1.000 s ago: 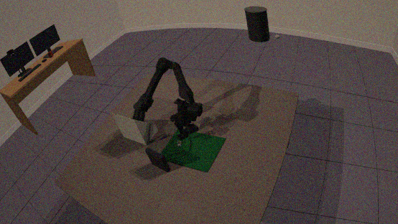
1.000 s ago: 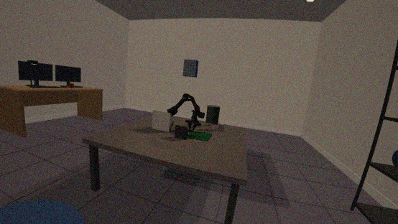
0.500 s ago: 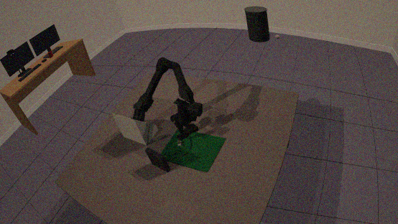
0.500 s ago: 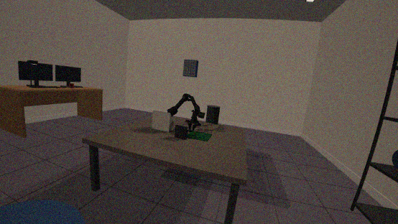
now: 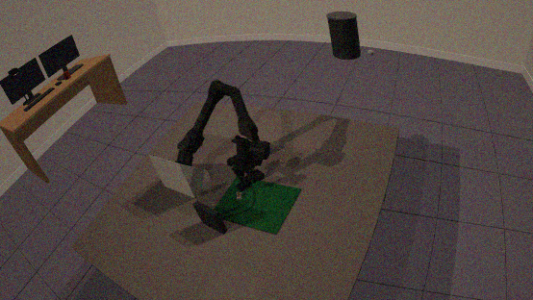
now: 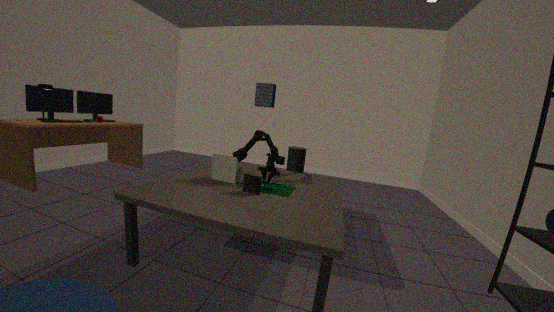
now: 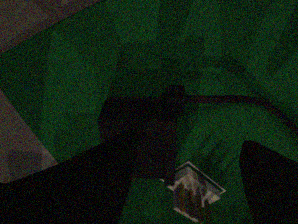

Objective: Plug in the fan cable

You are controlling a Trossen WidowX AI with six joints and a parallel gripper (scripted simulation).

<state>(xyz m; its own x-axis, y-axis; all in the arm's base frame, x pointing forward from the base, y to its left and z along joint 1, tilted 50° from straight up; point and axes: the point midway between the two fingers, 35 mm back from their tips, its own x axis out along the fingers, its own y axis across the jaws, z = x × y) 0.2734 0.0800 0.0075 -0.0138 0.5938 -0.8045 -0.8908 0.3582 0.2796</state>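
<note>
Now: gripper tip 2 cm past the dark fan plug and 1 cm above it. The rest, counted from my gripper tip: green board: 7 cm ahead, 6 cm to the right, 4 cm below; then dark fan: 22 cm to the right, 4 cm behind, 4 cm above.
</note>
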